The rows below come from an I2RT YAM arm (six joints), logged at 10 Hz.
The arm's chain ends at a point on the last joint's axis. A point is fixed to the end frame.
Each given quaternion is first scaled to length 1.
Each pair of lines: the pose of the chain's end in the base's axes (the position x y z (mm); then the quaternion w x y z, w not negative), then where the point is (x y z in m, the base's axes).
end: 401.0 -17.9 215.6 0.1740 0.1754 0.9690 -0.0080
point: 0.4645 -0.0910 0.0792
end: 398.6 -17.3 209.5 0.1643 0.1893 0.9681 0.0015
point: 0.4583 -0.0882 0.0702
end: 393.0 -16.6 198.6 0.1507 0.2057 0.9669 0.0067
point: 0.4472 -0.0863 0.0565
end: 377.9 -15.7 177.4 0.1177 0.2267 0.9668 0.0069
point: 0.4201 -0.0844 0.0308
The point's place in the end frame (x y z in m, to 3 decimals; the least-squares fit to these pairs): -0.034 -0.053 0.155
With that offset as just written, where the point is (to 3 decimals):
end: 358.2 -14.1 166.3 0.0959 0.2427 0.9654 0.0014
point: 0.392 -0.084 0.018
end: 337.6 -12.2 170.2 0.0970 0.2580 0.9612 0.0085
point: 0.370 -0.080 0.021
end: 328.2 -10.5 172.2 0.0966 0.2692 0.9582 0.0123
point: 0.359 -0.078 0.022
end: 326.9 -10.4 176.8 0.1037 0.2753 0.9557 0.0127
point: 0.359 -0.078 0.027
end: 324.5 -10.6 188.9 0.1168 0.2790 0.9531 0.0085
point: 0.359 -0.081 0.041
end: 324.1 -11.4 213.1 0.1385 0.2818 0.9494 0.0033
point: 0.364 -0.085 0.068
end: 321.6 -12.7 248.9 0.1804 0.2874 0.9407 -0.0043
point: 0.371 -0.093 0.111
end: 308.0 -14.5 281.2 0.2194 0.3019 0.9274 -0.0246
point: 0.363 -0.104 0.151
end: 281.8 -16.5 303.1 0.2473 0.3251 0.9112 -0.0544
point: 0.336 -0.117 0.181
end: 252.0 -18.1 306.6 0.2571 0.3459 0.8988 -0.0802
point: 0.301 -0.127 0.190
